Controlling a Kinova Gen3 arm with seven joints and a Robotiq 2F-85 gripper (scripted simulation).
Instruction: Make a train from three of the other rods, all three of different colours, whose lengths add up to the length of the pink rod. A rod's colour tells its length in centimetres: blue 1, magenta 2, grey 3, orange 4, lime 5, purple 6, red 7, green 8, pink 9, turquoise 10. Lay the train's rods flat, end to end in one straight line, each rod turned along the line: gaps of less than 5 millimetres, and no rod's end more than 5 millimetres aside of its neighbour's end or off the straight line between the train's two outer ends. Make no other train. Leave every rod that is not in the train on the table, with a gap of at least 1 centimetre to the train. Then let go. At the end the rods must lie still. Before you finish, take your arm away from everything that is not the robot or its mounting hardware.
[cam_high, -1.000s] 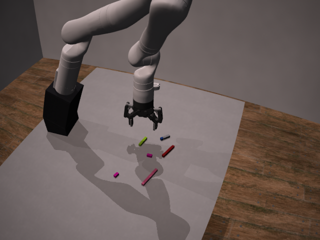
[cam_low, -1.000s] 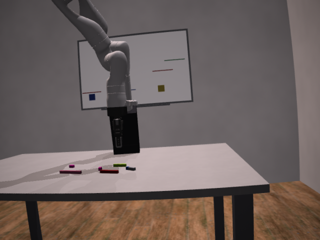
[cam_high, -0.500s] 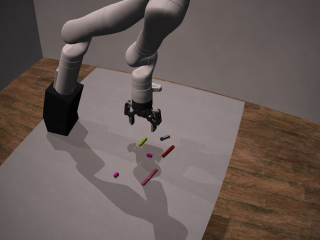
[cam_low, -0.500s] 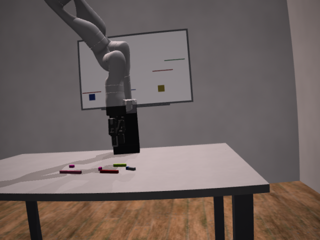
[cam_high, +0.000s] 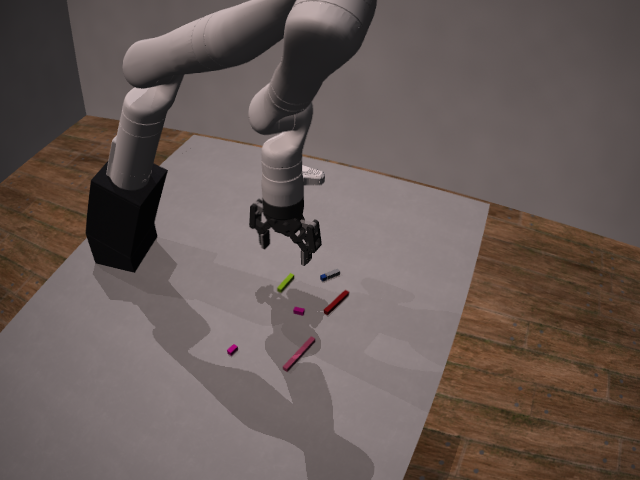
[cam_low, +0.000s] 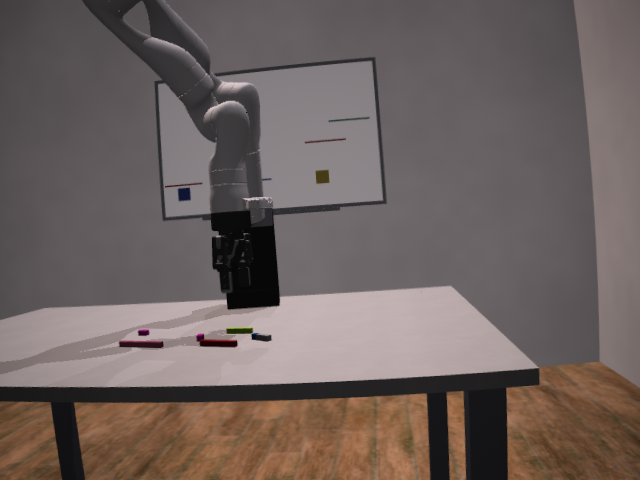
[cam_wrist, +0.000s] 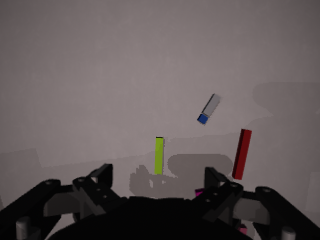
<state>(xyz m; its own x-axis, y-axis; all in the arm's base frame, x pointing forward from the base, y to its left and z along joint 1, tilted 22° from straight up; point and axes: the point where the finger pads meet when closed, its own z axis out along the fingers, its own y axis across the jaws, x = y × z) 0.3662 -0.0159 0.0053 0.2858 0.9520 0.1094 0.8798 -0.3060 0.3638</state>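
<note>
Right now the lime rod is 80 mm below my hand. From my hand the other things lie so: blue rod 70 mm ahead, 30 mm to the left, 80 mm below; red rod 110 mm ahead, 30 mm to the right, 80 mm below; grey rod 90 mm ahead, 50 mm to the left, 80 mm below.
</note>
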